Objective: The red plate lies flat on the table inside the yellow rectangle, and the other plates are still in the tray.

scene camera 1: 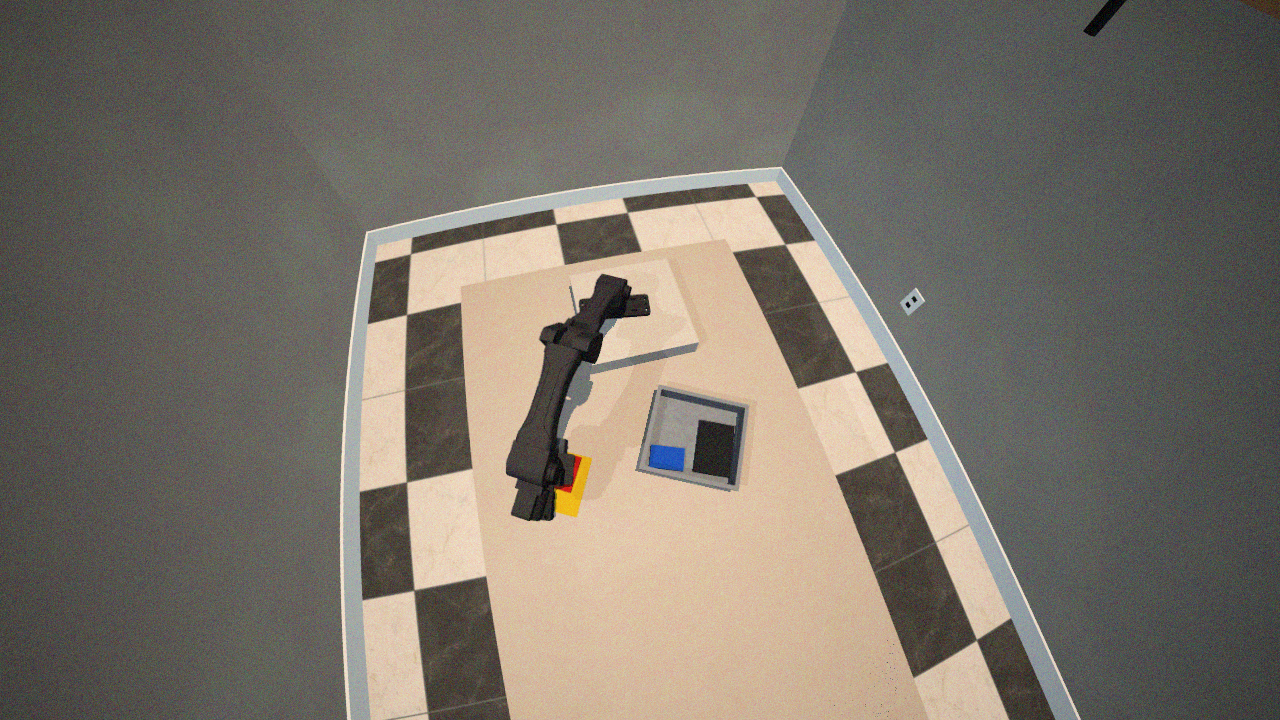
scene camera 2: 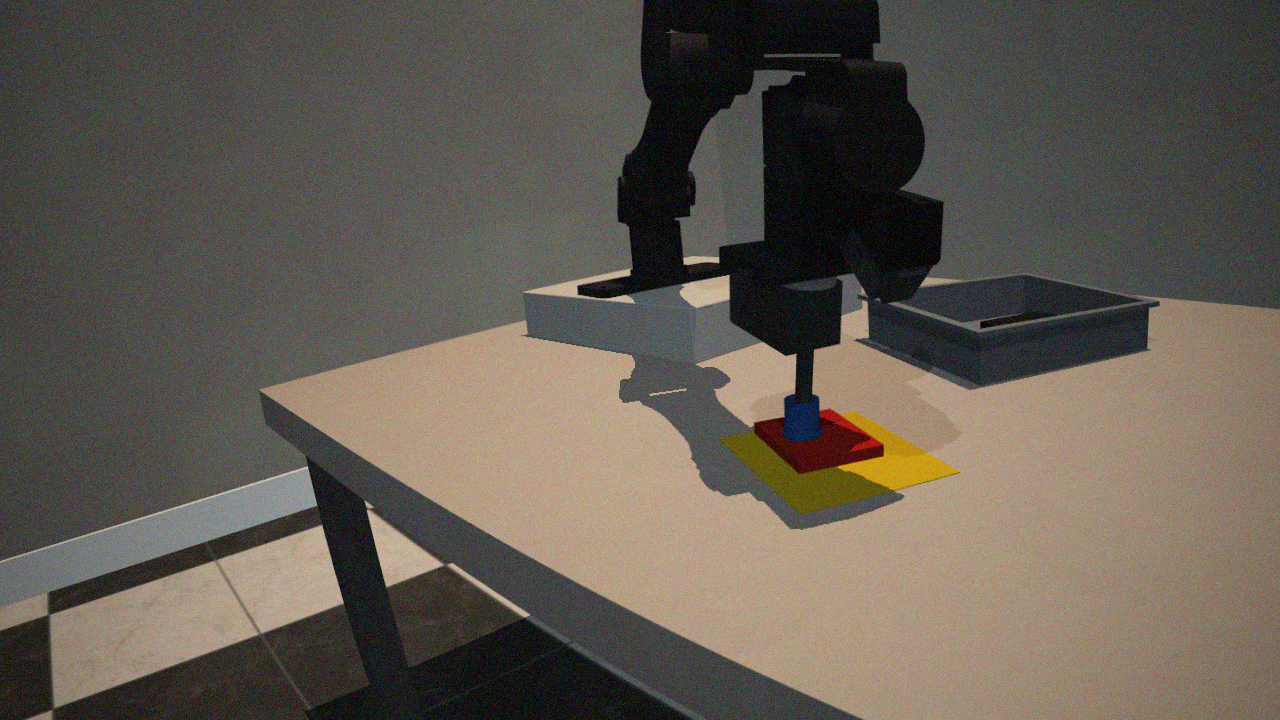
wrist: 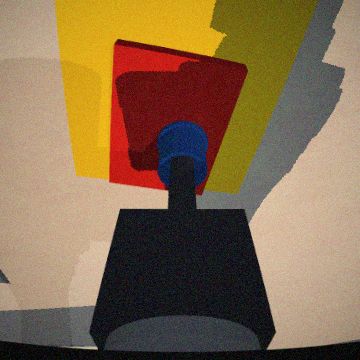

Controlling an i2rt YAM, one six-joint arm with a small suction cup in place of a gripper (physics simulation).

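Where they show: hand, tool point: [scene camera 2: 800,445] [wrist: 181,136]; arm's base, link origin: [scene camera 1: 614,308] [scene camera 2: 659,282].
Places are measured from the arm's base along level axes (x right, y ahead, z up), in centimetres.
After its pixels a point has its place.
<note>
The red plate [scene camera 1: 575,469] @[x 14.0, y 43.3, z -4.8 cm] [scene camera 2: 827,449] @[x 18.7, y 46.4, z -4.8 cm] [wrist: 178,93] @[x 18.0, y 45.9, z -4.8 cm] hangs on my blue suction cup [scene camera 2: 802,419] [wrist: 182,150], which presses on its top. The plate is level and very low over the yellow rectangle [scene camera 1: 577,497] @[x 14.0, y 50.1, z -5.7 cm] [scene camera 2: 903,467] @[x 16.3, y 51.3, z -5.7 cm] [wrist: 86,53] @[x 13.8, y 48.5, z -5.7 cm], toward the side nearest the arm's base. I cannot tell whether it touches the table. In the wrist view its near edge lines up with the rectangle's near edge. The grey tray [scene camera 1: 693,395] @[x -17.9, y 28.4, z -0.7 cm] [scene camera 2: 1012,350] @[x -6.1, y 46.3, z -3.1 cm] holds a blue plate [scene camera 1: 666,456] @[x -9.0, y 42.6, z -4.5 cm] and a black plate [scene camera 1: 716,447] @[x -22.3, y 41.9, z -4.4 cm]. In scene camera 1 the arm hides the cup.
The arm stands on a white base block [scene camera 1: 666,333] @[x -13.6, y 9.7, z -0.1 cm] [scene camera 2: 609,326] @[x 10.2, y 4.2, z -3.0 cm] behind the rectangle. The tray lies to the right of the rectangle, a short gap away. The table's left edge [scene camera 2: 402,465] @[x 41.2, y 23.6, z -5.7 cm] is some way from the rectangle.
</note>
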